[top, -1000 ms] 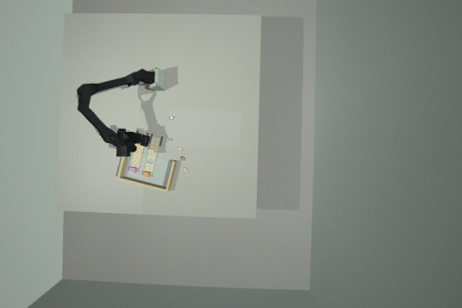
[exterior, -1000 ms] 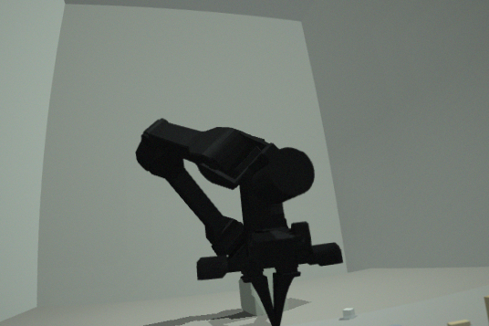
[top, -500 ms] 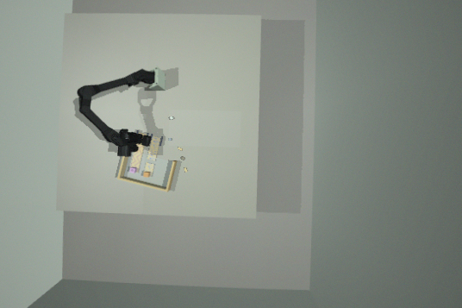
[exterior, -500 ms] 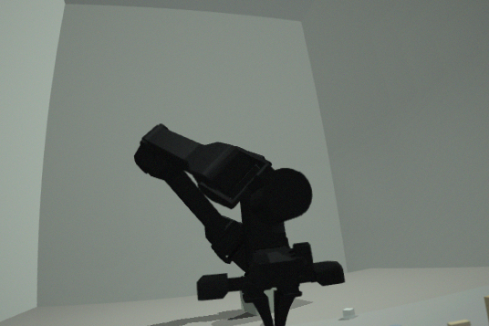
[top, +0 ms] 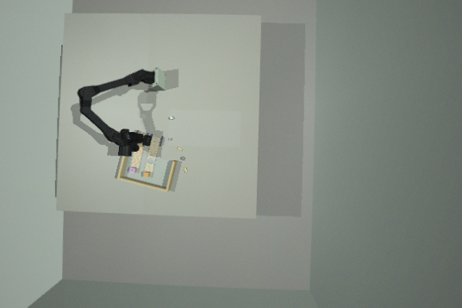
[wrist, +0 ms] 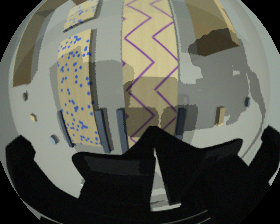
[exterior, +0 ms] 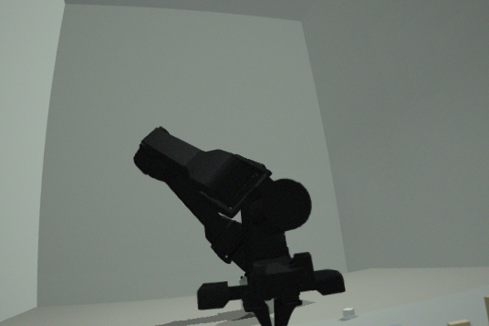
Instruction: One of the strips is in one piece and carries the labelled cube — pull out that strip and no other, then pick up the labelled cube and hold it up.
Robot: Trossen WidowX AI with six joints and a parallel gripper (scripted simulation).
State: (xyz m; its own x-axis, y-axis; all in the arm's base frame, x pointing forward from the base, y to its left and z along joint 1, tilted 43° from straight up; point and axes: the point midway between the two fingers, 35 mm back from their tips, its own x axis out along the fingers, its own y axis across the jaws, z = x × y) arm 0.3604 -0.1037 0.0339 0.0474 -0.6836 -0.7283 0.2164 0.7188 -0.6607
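My gripper tip is now 200 mm short of the purple labelled cube, 40 mm to the left of it and 10 mm below it. Round my gripper tip: blue-dotted strip (70 mm ahead, 80 mm to the left).
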